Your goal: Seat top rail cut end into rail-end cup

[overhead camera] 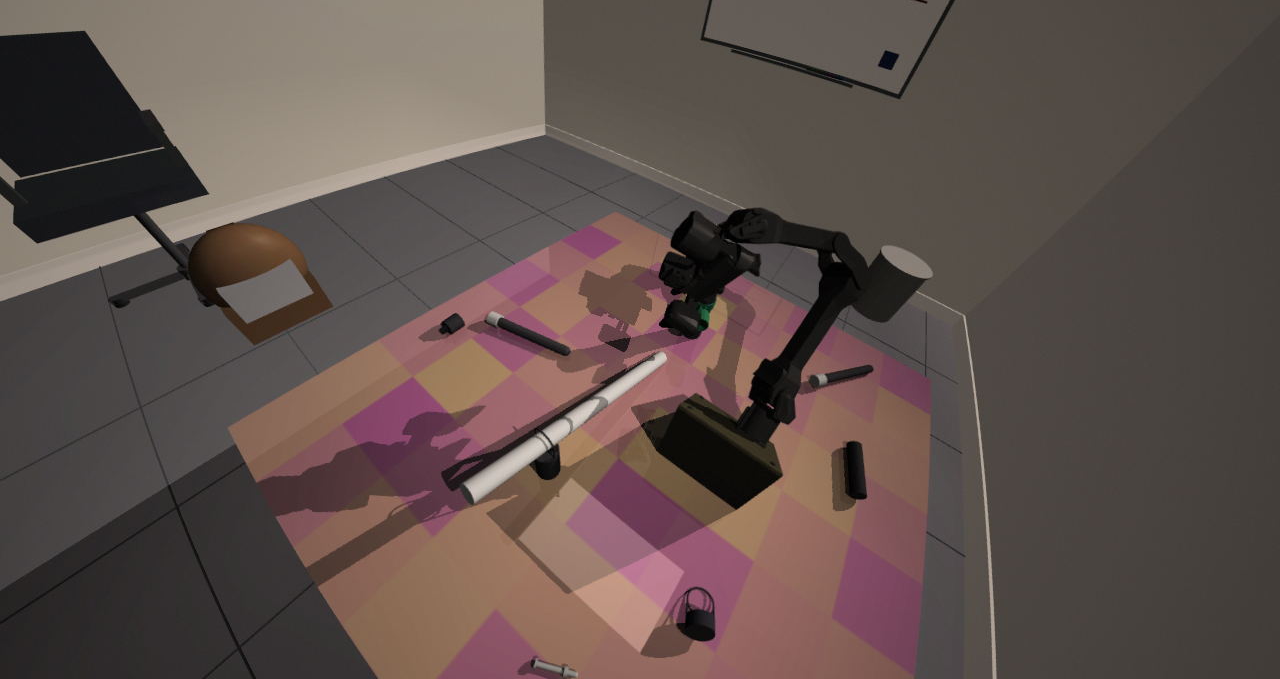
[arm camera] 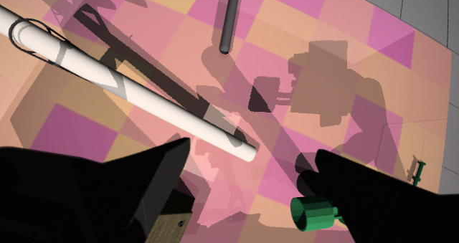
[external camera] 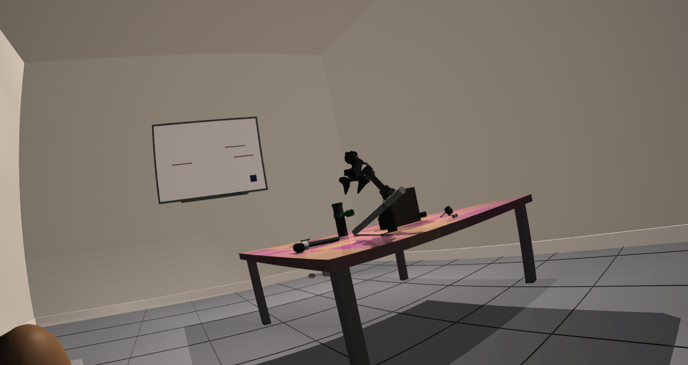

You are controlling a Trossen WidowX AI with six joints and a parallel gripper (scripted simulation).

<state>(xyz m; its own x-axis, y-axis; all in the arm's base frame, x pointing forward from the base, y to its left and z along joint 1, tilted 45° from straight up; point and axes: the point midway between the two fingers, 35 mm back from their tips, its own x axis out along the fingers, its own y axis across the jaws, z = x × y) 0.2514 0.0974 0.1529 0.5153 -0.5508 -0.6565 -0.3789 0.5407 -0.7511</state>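
Right now the rail-end cup is 15 cm to the right of my gripper tip, 10 cm below it and 3 cm behind it. From my gripper tip the other things lie so: small black fitting: 44 cm ahead, 28 cm to the left, 21 cm below; then loop fitting: 37 cm behind, 31 cm to the left, 22 cm below; then small grey bolt: 53 cm to the left, 25 cm behind, 23 cm below.
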